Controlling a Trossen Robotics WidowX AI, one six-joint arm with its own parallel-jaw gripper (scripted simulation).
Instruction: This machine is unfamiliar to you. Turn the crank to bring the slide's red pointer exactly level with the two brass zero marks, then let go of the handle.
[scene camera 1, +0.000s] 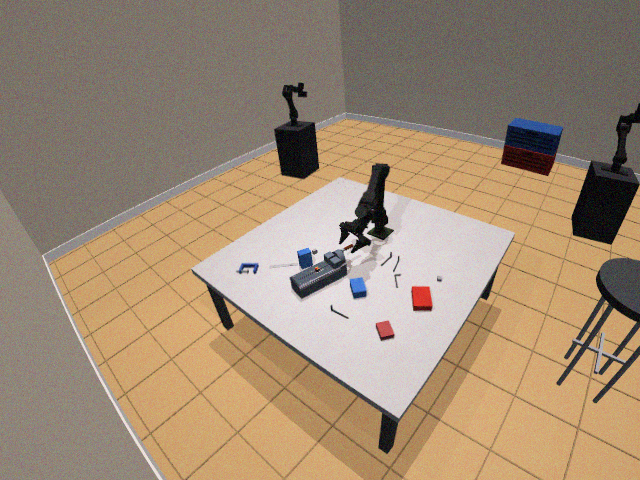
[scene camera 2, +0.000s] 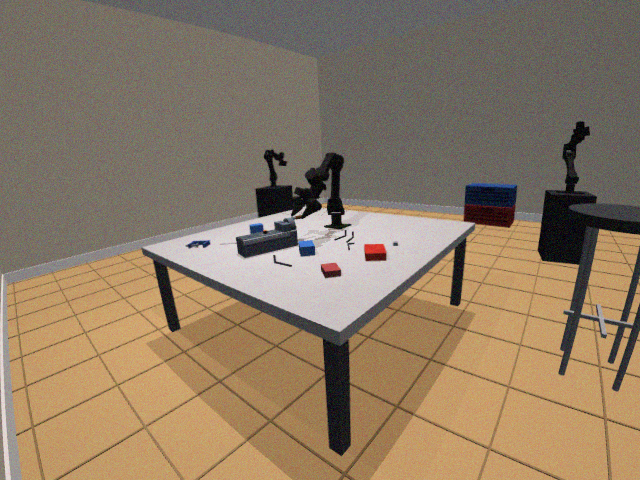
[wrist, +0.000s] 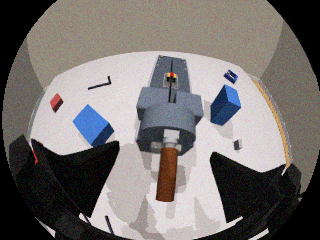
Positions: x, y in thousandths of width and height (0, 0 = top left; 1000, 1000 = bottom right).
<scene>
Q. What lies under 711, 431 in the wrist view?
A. A blue block.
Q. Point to my gripper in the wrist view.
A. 523, 640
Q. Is my gripper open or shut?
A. Open.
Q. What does my gripper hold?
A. Nothing.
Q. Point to a blue block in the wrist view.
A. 302, 544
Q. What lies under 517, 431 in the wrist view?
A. A grey slide machine.
</scene>
